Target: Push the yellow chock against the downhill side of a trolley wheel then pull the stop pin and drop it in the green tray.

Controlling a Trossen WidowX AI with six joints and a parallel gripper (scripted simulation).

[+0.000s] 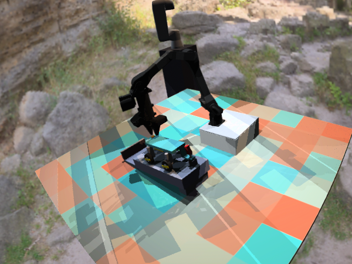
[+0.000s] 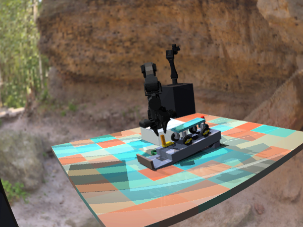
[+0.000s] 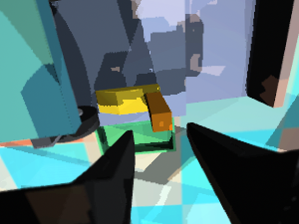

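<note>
Right now my gripper tip is 1 cm short of the yellow chock, 2 cm to the right of it and 4 cm above it. Also, from my gripper tip: green tray: 6 cm behind, 4 cm to the left, 13 cm below; trolley: 6 cm ahead, 14 cm to the left, 1 cm below; ramp: 6 cm ahead, 13 cm to the left, 7 cm below.
</note>
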